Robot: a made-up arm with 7 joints. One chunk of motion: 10 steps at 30 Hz.
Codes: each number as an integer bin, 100 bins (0 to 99) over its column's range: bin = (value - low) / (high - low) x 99, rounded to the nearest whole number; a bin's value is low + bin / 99 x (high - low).
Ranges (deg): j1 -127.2..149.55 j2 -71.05..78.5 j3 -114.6..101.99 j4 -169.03..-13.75 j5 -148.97..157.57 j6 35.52..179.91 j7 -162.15..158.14
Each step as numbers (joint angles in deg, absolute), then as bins.
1 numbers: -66.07 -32.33 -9.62 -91.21 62.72 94.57 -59.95
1 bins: 22 26 48 50 68 40 32
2 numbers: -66.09 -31.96 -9.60 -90.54 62.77 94.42 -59.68
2 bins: 22 26 48 50 68 40 32
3 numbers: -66.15 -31.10 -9.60 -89.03 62.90 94.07 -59.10
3 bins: 22 26 48 51 68 40 32
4 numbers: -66.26 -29.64 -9.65 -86.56 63.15 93.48 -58.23
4 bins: 22 27 48 53 69 40 32
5 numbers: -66.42 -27.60 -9.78 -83.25 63.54 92.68 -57.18
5 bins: 22 29 48 55 69 39 32
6 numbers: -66.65 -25.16 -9.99 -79.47 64.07 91.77 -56.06
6 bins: 22 30 48 57 69 39 33
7 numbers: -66.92 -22.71 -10.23 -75.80 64.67 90.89 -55.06
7 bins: 22 32 48 59 69 38 33
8 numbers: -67.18 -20.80 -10.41 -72.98 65.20 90.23 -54.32
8 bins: 21 33 48 61 69 38 33
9 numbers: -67.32 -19.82 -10.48 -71.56 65.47 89.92 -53.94
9 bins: 21 34 48 62 69 37 33
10 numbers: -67.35 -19.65 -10.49 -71.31 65.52 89.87 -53.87
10 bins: 21 34 48 62 69 37 33
